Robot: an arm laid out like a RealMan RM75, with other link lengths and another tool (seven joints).
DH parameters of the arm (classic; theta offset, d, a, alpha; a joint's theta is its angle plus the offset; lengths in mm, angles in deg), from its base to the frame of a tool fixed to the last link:
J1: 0 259.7 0 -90
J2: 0 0 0 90
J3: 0 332.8 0 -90
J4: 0 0 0 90
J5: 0 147 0 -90
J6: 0 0 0 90
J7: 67.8 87 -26.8 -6.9
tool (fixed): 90 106.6 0 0
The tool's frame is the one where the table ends.
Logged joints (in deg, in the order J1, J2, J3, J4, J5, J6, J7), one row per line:
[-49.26 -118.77 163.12 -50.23 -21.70 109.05 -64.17]
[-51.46 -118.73 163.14 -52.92 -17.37 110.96 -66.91]
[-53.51 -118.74 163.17 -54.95 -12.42 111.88 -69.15]
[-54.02 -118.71 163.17 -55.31 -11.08 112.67 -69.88]
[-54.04 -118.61 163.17 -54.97 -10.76 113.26 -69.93]
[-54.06 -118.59 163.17 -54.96 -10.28 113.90 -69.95]
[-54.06 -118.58 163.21 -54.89 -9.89 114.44 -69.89]
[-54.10 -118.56 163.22 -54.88 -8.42 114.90 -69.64]
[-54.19 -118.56 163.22 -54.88 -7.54 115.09 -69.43]
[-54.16 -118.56 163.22 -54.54 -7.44 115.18 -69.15]
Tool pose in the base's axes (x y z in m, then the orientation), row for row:
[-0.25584 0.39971 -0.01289 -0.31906 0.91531 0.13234 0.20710]
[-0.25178 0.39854 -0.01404 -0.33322 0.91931 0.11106 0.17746]
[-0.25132 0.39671 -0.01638 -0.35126 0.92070 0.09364 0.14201]
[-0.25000 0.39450 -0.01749 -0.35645 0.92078 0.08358 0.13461]
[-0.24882 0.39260 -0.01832 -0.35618 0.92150 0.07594 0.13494]
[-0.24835 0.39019 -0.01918 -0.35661 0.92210 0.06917 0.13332]
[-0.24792 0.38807 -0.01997 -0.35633 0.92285 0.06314 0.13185]
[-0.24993 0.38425 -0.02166 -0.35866 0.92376 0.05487 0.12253]
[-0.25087 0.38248 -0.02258 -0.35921 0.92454 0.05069 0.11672]
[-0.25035 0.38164 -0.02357 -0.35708 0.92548 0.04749 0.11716]
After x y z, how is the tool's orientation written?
As a quaternion, x y z w.
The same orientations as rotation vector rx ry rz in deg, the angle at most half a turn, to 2 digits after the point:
[-50.91 146.04 21.12]
[-54.03 149.05 18.01]
[-58.08 152.23 15.48]
[-59.18 152.89 13.88]
[-59.13 152.98 12.61]
[-59.25 153.22 11.49]
[-59.26 153.47 10.50]
[-59.96 154.44 9.17]
[-60.25 155.08 8.50]
[-59.88 155.20 7.96]

